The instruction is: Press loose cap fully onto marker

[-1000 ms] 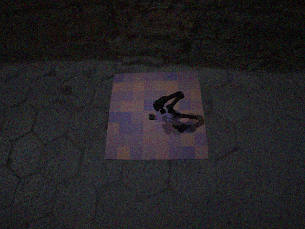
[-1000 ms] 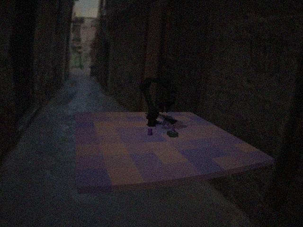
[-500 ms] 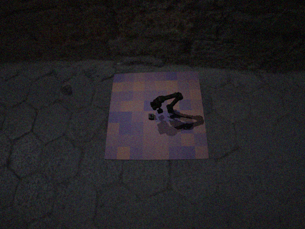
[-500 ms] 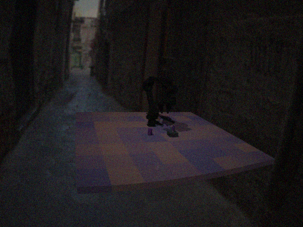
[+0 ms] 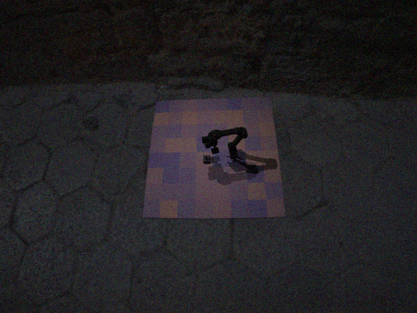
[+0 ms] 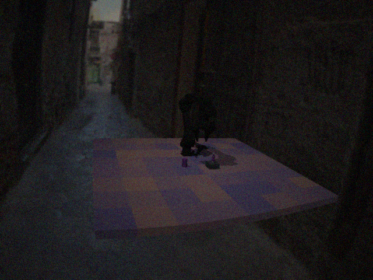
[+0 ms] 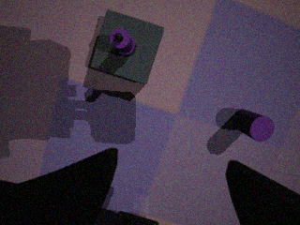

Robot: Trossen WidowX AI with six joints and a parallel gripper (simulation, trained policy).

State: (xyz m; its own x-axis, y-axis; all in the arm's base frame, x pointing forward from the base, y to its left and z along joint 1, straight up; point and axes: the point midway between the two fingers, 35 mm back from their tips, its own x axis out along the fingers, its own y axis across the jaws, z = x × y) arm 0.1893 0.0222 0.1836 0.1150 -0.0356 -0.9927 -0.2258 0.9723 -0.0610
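Now: gripper tip 30 mm short of the purple cap, 110 mm to the left of it and 120 mm above it. From my gripper tip the other things lie so: holder block: 70 mm ahead, 60 mm to the left, 130 mm below.
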